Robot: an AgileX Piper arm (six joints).
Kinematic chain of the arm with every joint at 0, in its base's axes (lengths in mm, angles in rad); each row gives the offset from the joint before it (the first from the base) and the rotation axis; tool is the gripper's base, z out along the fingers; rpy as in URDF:
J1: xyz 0 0 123 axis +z
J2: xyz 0 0 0 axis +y
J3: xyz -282.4 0 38.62 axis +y
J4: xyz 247.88 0 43.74 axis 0.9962 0 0.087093
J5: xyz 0 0 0 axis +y
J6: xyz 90.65 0 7.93 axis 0.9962 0 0.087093
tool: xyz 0 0 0 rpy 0 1.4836 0
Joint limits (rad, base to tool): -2.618..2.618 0..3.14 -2.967..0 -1.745..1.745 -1.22..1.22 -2.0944..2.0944
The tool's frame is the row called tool.
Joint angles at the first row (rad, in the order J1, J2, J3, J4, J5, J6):
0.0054 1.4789 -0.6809 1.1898 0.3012 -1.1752
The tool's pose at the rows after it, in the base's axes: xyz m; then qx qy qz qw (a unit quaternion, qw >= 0):
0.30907, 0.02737, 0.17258, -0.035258, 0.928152, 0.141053, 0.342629
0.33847, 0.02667, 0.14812, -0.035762, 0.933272, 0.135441, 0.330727
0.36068, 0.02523, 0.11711, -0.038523, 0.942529, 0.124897, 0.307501
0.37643, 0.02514, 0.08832, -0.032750, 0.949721, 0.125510, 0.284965
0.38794, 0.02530, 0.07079, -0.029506, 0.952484, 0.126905, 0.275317
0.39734, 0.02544, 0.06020, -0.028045, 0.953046, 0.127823, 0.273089
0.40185, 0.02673, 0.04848, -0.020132, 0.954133, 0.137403, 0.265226
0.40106, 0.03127, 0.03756, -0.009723, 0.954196, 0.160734, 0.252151
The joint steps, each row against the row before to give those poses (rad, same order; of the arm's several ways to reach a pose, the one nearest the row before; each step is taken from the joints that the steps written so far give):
0.0000 0.1691 -0.0881 0.1615 -0.0074 -0.1299
0.0000 0.1490 -0.0919 0.0926 -0.0148 -0.1057
0.0000 0.1418 -0.0803 0.0218 -0.0186 -0.0424
-0.0001 0.1186 -0.0685 0.0109 -0.0022 -0.0059
0.0001 0.0759 -0.0548 0.0056 0.0009 -0.0012
0.0000 0.0506 -0.0452 0.0050 0.0009 -0.0023
-0.0001 0.0442 -0.0272 0.0185 0.0142 0.0000
0.0029 0.0337 -0.0072 0.0319 0.0388 0.0000

